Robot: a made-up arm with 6 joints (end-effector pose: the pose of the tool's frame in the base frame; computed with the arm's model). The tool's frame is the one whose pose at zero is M. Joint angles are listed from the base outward.
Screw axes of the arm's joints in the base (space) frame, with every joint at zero. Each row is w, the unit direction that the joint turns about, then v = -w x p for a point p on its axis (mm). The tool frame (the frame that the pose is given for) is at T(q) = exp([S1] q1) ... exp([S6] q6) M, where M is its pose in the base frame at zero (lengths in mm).
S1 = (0, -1, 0, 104.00, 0.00, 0.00)
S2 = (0, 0, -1, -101.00, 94.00, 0.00)
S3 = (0, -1, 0, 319.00, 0.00, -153.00)
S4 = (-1, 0, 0, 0.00, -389.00, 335.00)
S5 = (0, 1, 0, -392.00, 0.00, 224.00)
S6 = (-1, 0, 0, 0.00, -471.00, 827.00)
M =
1 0 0 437.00
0 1 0 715.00
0 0 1 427.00
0 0 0 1
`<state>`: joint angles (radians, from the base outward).
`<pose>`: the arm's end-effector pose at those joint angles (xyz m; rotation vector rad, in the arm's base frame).
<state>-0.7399 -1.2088 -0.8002 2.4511 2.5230 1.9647</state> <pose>0.4343 0.0308 -0.0393 1.9210 -0.7210 0.2745</pose>
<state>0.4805 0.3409 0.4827 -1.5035 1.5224 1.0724</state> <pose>-0.0678 0.5176 0.8902 -0.2868 -0.3854 1.1277</pose>
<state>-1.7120 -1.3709 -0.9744 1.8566 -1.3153 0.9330</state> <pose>0.0597 -0.0798 0.4078 1.0466 -1.2670 1.4616</pose>
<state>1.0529 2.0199 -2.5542 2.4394 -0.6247 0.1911</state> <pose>-0.1705 0.3309 0.5148 -0.0705 -0.7858 0.8004</pose>
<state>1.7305 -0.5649 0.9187 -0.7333 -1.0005 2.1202</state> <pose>-0.5256 0.2280 -0.4804 0.7289 -2.4098 -1.2992</pose>
